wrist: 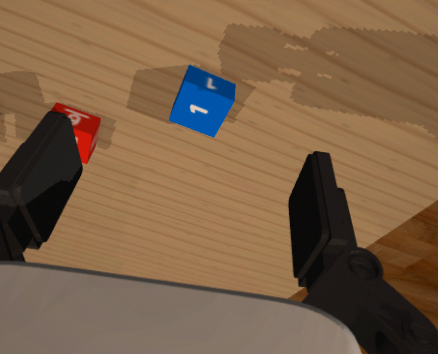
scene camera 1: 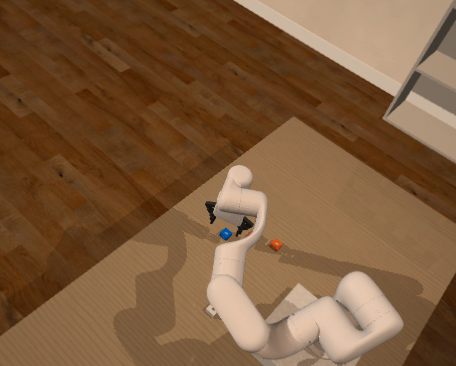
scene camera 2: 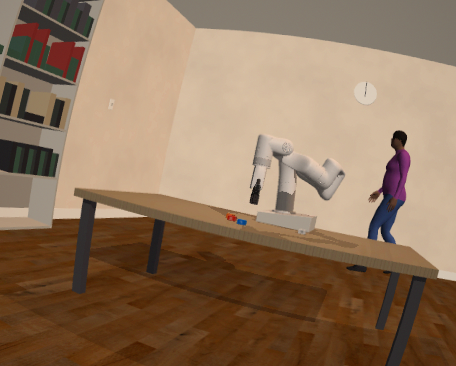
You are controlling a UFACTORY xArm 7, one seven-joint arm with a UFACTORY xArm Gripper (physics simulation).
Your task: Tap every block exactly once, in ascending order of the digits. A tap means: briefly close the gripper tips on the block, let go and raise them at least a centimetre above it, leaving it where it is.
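The blue block (scene camera 1: 225, 234) (scene camera 2: 242, 222) (wrist: 202, 105) shows a 1 on two faces and stands on the table. The red block (scene camera 1: 251, 233) (wrist: 89, 139) shows an underlined digit, 6 or 9; the arm partly covers it in scene camera 1, a finger in the wrist view. The orange block (scene camera 1: 276, 245) lies beyond it; its digit is too small to read. A white block (scene camera 1: 211, 311) (scene camera 2: 302, 231) lies near the arm's base, digit unreadable. My gripper (scene camera 1: 225, 228) (scene camera 2: 255, 202) (wrist: 188, 158) is open and empty, high above the table near the blue block.
The wooden table (scene camera 1: 320, 165) (scene camera 2: 145, 202) (wrist: 200, 240) carries the blocks and the arm's pale base plate (scene camera 1: 299, 292) (scene camera 2: 267, 218). Bent arm links hang over part of the table. A person (scene camera 2: 397, 172) stands behind the table in scene camera 2.
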